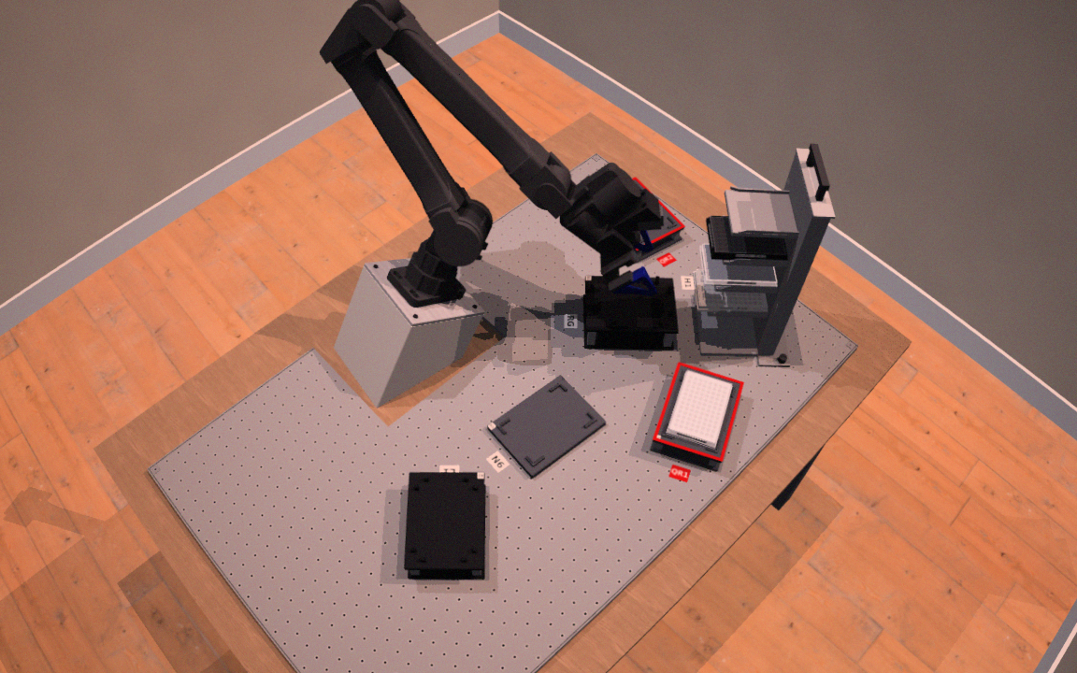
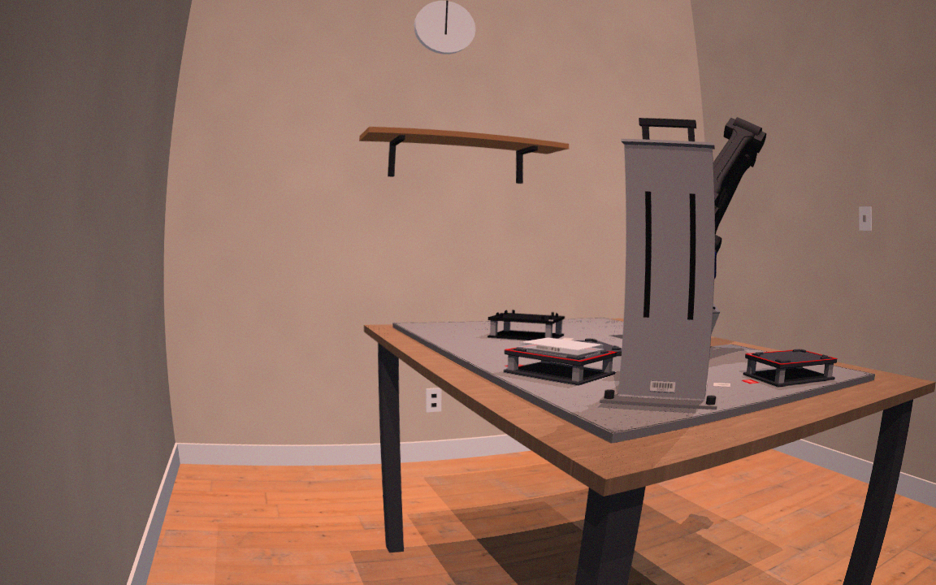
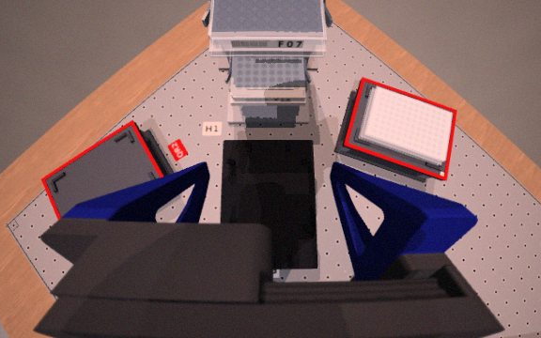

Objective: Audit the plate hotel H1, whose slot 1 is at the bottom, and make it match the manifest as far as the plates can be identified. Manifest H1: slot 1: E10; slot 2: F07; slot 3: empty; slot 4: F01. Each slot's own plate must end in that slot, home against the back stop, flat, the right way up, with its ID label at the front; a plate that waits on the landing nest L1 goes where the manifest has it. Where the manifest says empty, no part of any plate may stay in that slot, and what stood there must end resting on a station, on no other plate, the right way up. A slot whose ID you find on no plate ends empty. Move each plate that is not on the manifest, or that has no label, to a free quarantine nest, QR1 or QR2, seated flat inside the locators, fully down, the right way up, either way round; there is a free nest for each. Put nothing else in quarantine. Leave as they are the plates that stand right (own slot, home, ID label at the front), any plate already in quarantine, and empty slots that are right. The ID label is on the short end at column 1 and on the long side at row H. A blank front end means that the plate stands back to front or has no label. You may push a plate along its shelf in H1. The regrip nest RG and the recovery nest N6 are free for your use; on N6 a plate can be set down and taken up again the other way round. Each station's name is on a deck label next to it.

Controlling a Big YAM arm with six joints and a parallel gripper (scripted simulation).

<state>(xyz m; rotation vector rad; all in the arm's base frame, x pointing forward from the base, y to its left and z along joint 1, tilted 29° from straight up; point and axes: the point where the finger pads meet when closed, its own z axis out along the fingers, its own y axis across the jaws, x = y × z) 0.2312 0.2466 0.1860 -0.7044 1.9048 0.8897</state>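
Now: hand 10 cm above the black regrip nest RG, 2 cm to the left of it and 1 cm past it. Also, from my hand: H1 deck label (16 cm below, 14 cm to the left, 1 cm behind); then hotel back wall (18 cm to the left, 15 cm ahead, 3 cm above); then black plate (12 cm to the left, 10 cm ahead, 9 cm above).
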